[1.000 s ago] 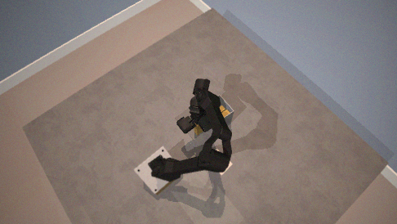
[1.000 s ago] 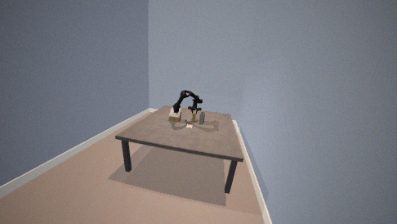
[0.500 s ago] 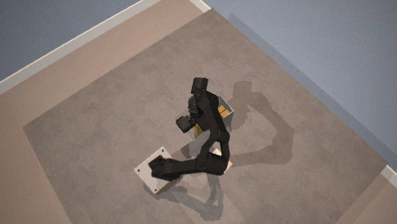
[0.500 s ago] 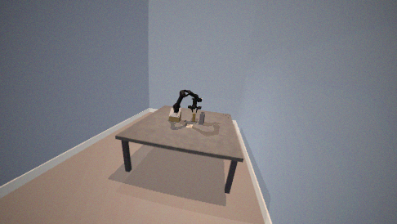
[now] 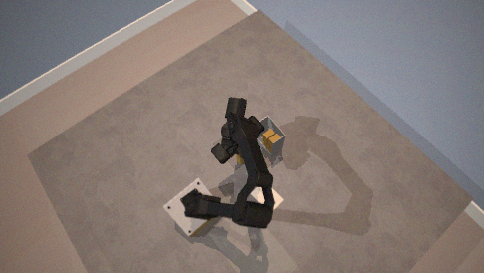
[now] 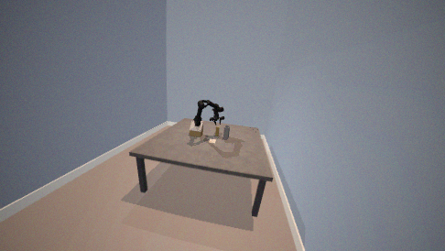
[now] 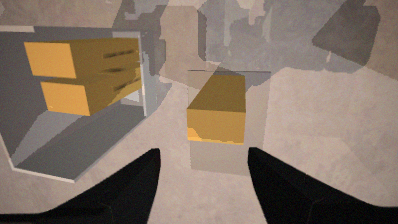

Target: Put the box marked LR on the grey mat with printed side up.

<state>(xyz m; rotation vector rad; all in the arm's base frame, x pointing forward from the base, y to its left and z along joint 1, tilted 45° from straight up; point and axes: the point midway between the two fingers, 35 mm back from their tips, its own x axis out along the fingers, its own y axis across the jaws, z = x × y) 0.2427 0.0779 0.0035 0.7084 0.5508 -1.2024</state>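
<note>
Now: the grey mat 6 cm to the left of my gripper tip and 15 cm below it.
</note>
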